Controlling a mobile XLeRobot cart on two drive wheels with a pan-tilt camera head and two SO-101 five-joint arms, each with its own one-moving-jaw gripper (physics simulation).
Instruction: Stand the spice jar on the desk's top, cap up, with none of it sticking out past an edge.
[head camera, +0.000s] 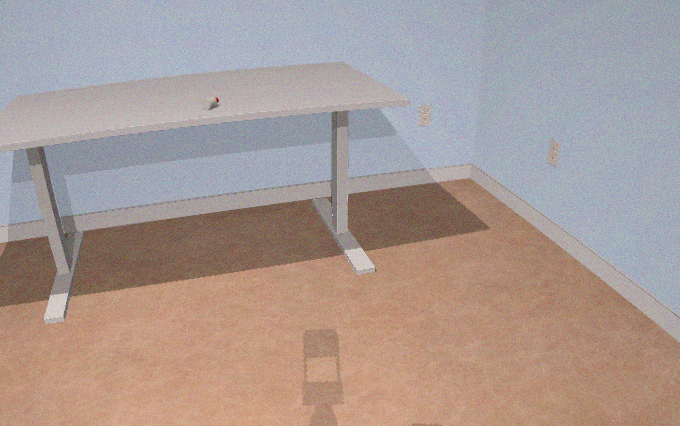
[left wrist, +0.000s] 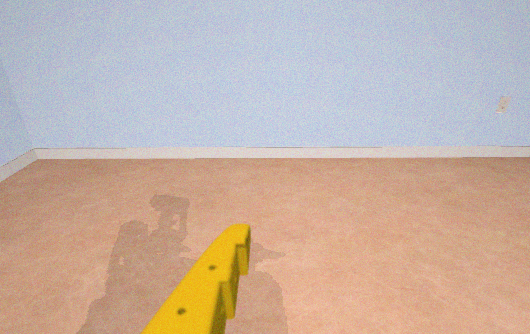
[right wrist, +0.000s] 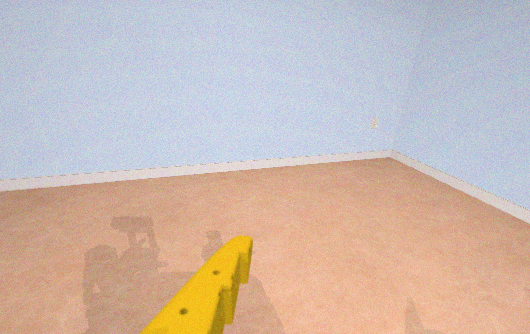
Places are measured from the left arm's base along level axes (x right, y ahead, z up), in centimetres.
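Pixels of known places: left hand at its tool point: (left wrist: 249, 242); right hand at its tool point: (right wrist: 250, 253).
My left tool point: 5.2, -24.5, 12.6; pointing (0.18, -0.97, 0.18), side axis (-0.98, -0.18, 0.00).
Note:
Behind a point stands the place of what it marks, as x, y, z.
The spice jar (head camera: 211, 102) @[-14.6, 176.7, -2.9], small and whitish with a red cap, lies on its side on the desk's top, its cap pointing to the right in the head view. It is near the front edge of the pale grey desk (head camera: 281, 90) @[8.3, 200.3, -5.5]. My left gripper (left wrist: 245, 227) shows one notched yellow jaw in the left wrist view, so it is fully open and empty. My right gripper (right wrist: 247, 240) shows one notched yellow jaw in the right wrist view, also fully open and empty. Neither gripper shows in the head view, and the jar shows in neither wrist view.
The desk stands along the blue wall on two legs, the right leg (head camera: 339, 170) @[31.2, 213.4, -44.2] and the left leg (head camera: 50, 215) @[-87.6, 185.7, -47.0], with feet reaching forward on the brown floor. A wall corner is at the right. Wall outlets (head camera: 424, 115) (right wrist: 374, 123) show. Robot shadows fall on the floor.

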